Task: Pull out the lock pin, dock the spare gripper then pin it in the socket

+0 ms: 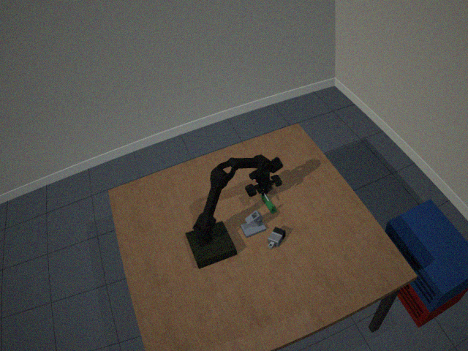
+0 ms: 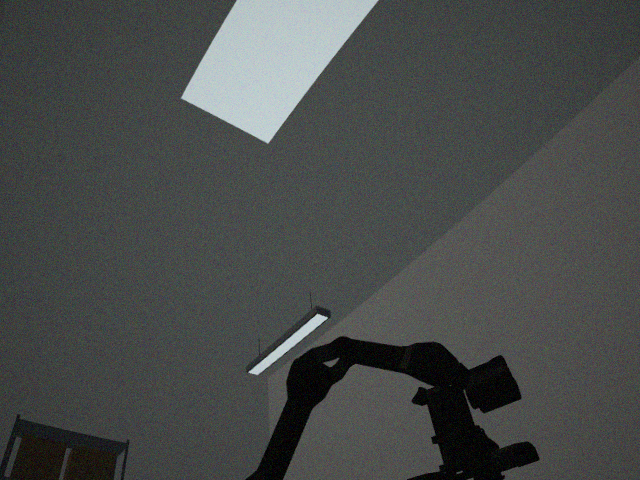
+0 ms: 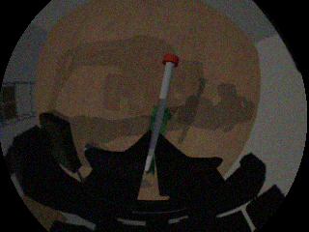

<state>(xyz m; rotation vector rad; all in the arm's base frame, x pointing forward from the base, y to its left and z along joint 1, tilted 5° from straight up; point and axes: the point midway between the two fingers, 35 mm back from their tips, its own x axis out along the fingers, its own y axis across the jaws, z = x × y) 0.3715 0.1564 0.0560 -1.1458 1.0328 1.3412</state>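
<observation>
Right now the green pin cradle is 10 mm ahead of my gripper tip, 30 mm to the right of it and 20 mm below it. The rest, counted from my gripper tip: grey mount: 110 mm behind, 150 mm to the right, 10 mm above; then spare gripper: 40 mm behind, 280 mm to the right, 20 mm below.
</observation>
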